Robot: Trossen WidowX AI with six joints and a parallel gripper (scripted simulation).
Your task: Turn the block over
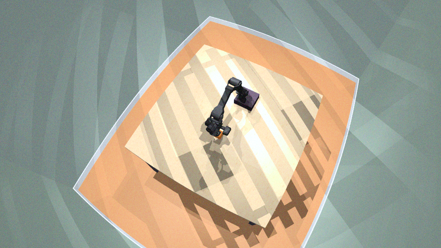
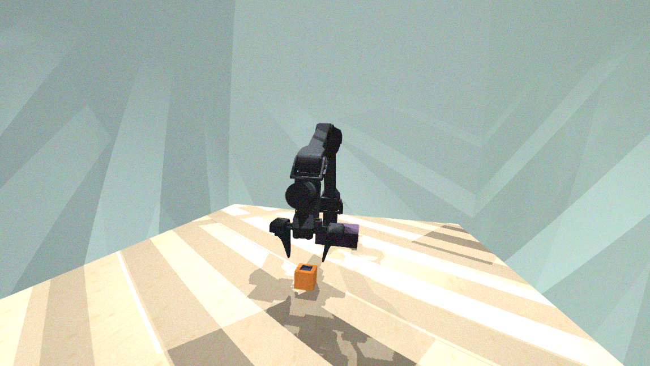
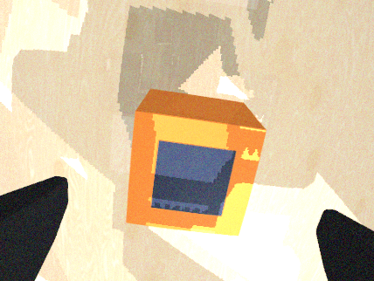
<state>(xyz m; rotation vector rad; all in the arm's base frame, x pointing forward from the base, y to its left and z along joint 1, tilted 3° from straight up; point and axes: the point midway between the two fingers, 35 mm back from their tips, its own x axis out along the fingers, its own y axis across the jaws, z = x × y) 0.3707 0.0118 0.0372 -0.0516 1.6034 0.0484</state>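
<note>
The orange block is 4 cm below my gripper tip.
</note>
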